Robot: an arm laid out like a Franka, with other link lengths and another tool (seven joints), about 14 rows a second.
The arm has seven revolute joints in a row. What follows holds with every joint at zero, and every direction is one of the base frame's.
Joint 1 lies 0.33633 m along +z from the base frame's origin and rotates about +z.
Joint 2 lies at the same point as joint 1 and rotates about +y.
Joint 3 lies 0.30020 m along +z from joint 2 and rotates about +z.
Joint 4 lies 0.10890 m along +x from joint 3 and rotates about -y.
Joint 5 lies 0.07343 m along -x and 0.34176 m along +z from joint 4 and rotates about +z.
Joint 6 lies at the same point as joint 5 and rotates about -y.
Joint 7 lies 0.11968 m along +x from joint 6 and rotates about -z.
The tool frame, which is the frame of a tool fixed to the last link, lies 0.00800 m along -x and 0.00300 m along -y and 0.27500 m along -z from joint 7; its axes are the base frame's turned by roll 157.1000, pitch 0.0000 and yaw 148.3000 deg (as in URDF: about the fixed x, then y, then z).
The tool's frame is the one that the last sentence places.
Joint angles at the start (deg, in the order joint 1, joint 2, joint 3, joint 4, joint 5, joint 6, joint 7):
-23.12, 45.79, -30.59, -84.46, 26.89, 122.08, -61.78
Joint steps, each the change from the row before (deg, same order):
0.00, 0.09, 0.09, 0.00, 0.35, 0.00, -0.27
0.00, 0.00, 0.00, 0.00, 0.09, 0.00, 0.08
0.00, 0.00, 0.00, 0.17, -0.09, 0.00, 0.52
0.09, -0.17, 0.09, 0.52, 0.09, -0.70, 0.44
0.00, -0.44, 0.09, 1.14, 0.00, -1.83, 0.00
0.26, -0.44, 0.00, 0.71, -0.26, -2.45, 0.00
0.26, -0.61, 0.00, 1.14, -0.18, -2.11, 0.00
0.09, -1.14, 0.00, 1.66, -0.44, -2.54, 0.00
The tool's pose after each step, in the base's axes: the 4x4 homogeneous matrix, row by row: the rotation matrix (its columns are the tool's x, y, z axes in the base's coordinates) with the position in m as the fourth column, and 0 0 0 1 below. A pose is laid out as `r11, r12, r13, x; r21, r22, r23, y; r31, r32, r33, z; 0, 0, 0, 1`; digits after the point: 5 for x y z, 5 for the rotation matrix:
-0.85991, 0.46707, 0.20591, 0.47616; 0.51039, 0.78081, 0.36033, -0.52502; 0.00752, 0.41495, -0.90982, 0.06827; 0, 0, 0, 1
-0.85876, 0.46837, 0.20773, 0.47638; 0.51232, 0.77948, 0.36046, -0.52488; 0.00691, 0.41598, -0.90935, 0.06826; 0, 0, 0, 1
-0.85509, 0.47369, 0.21078, 0.47731; 0.51845, 0.77717, 0.35667, -0.52548; 0.00513, 0.41426, -0.91014, 0.06945; 0, 0, 0, 1
-0.85394, 0.47375, 0.21531, 0.48175; 0.52036, 0.77390, 0.36098, -0.52271; 0.00439, 0.42029, -0.90738, 0.07328; 0, 0, 0, 1
-0.85877, 0.46450, 0.21622, 0.48782; 0.51231, 0.77291, 0.37437, -0.51844; 0.00678, 0.43227, -0.90172, 0.08239; 0, 0, 0, 1
-0.86519, 0.45871, 0.20258, 0.49015; 0.50072, 0.76850, 0.39836, -0.50913; 0.02704, 0.44609, -0.89458, 0.08780; 0, 0, 0, 1
-0.87255, 0.44655, 0.19810, 0.49670; 0.48748, 0.76944, 0.41271, -0.50258; 0.03187, 0.45668, -0.88906, 0.09896; 0, 0, 0, 1
-0.88127, 0.42906, 0.19820, 0.50468; 0.47180, 0.77398, 0.42233, -0.49826; 0.02781, 0.46570, -0.88451, 0.11927; 0, 0, 0, 1

